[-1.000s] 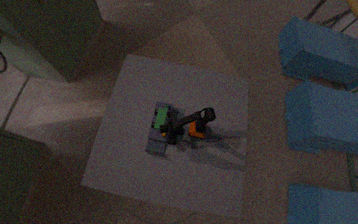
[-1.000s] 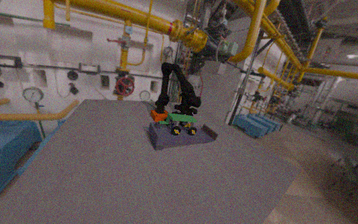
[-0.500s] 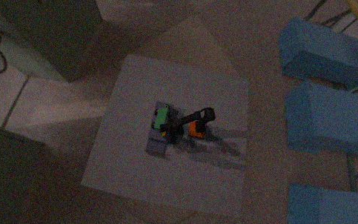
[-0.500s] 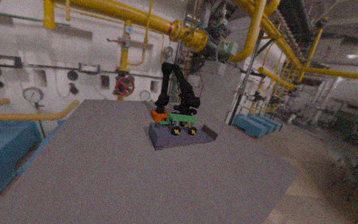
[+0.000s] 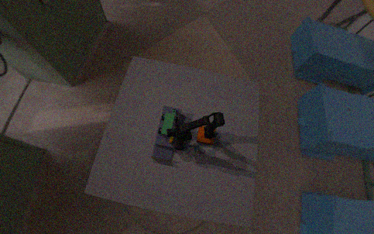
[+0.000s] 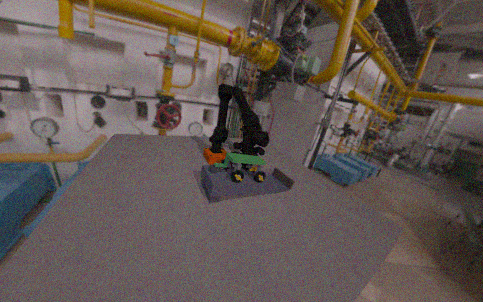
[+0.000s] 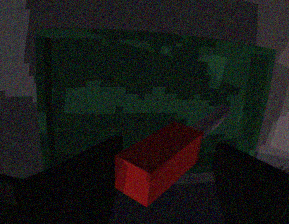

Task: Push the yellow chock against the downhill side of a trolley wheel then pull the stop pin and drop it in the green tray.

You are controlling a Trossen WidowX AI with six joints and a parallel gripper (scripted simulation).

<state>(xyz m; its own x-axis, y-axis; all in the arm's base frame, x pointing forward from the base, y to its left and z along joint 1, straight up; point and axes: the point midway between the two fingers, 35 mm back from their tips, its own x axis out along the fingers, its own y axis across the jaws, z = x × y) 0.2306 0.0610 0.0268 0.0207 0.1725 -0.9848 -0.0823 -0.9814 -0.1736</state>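
The stop pin is 1 cm to the left of my gripper tip. From my gripper tip the other things lie so: ramp (10 cm ahead, 12 cm to the right, 1 cm above); green tray (1 cm behind, 5 cm below); yellow chock (7 cm ahead, 1 cm to the right, 4 cm above).
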